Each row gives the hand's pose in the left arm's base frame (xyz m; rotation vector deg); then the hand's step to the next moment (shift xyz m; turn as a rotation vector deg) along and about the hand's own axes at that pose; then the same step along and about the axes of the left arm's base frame.
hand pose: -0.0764 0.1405 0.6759 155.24 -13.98 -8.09
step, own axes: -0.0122 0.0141 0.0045 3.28 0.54 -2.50
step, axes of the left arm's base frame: -0.0147 -0.0121 0.0025 3.47 -0.13 2.29
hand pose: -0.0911 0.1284 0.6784 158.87 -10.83 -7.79
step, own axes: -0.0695 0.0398 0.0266 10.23 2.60 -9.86
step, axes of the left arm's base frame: -0.0762 -0.0357 -0.0057 10.96 -0.54 9.39
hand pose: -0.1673 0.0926 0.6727 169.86 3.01 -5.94
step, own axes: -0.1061 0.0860 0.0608 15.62 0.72 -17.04
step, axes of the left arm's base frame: -0.1063 -0.0984 -0.0372 16.73 2.73 15.73
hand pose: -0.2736 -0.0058 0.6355 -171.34 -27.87 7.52
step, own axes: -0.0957 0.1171 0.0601 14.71 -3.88 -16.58
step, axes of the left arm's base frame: -0.0602 -0.1354 -0.0672 14.40 6.82 15.89
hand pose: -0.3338 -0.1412 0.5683 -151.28 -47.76 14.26
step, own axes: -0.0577 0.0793 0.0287 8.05 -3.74 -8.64
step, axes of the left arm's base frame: -0.0133 -0.0858 -0.0538 6.92 5.08 8.93
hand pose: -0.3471 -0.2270 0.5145 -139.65 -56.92 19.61
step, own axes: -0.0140 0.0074 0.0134 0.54 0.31 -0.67
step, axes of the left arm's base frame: -0.0109 -0.0100 -0.0146 0.83 -0.04 0.38
